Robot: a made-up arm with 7 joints. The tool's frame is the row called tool.
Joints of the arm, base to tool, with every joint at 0 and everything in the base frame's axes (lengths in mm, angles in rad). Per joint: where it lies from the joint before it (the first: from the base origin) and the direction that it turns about. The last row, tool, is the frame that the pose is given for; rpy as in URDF.
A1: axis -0.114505 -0.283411 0.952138 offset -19 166 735
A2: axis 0.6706 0.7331 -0.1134 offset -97 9 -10
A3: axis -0.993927 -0.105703 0.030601 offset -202 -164 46
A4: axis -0.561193 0.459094 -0.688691 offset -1 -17 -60
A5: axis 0.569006 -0.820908 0.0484 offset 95 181 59
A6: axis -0.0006 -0.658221 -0.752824 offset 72 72 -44
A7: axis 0.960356 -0.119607 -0.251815 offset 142 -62 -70
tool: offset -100 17 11 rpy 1.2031 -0.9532 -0.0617
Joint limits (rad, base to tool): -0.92..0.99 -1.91..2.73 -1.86..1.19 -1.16..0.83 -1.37..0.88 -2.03..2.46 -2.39..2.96
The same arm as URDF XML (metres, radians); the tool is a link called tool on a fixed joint. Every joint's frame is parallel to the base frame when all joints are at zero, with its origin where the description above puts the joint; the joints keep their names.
<robot name="arm">
<joint name="tool_fixed" type="fixed"><parent link="link7"/><child link="tool"/><origin xyz="-0.1000 0.0170 0.0110" rpy="1.2031 -0.9532 -0.0617"/></joint>
<joint name="A7" type="revolute"><parent link="link6"/><child link="link7"/><origin xyz="0.1420 -0.0620 -0.0700"/><axis xyz="0.960364 -0.119595 -0.25179"/><limit lower="-2.3900" upper="2.9600"/></joint>
<joint name="A6" type="revolute"><parent link="link5"/><child link="link6"/><origin xyz="0.0720 0.0720 -0.0440"/><axis xyz="-0.0006 -0.658221 -0.752824"/><limit lower="-2.0300" upper="2.4600"/></joint>
<joint name="A5" type="revolute"><parent link="link4"/><child link="link5"/><origin xyz="0.0950 0.1810 0.0590"/><axis xyz="0.569006 -0.820908 0.0484"/><limit lower="-1.3700" upper="0.8800"/></joint>
<joint name="A4" type="revolute"><parent link="link3"/><child link="link4"/><origin xyz="-0.0010 -0.0170 -0.0600"/><axis xyz="-0.561193 0.459094 -0.688691"/><limit lower="-1.1600" upper="0.8300"/></joint>
<joint name="A3" type="revolute"><parent link="link2"/><child link="link3"/><origin xyz="-0.2020 -0.1640 0.0460"/><axis xyz="-0.993927 -0.105703 0.030601"/><limit lower="-1.8600" upper="1.1900"/></joint>
<joint name="A2" type="revolute"><parent link="link1"/><child link="link2"/><origin xyz="-0.0970 0.0090 -0.0100"/><axis xyz="0.6706 0.7331 -0.1134"/><limit lower="-1.9100" upper="2.7300"/></joint>
<joint name="A1" type="revolute"><parent link="base_link"/><child link="link1"/><origin xyz="-0.0190 0.1660 0.7350"/><axis xyz="-0.114505 -0.283411 0.952138"/><limit lower="-0.9200" upper="0.9900"/></joint>
<link name="base_link"/>
<link name="link1"/>
<link name="link2"/>
<link name="link3"/>
<link name="link4"/>
<link name="link5"/>
<link name="link6"/>
<link name="link7"/>
<link name="tool"/>
</robot>

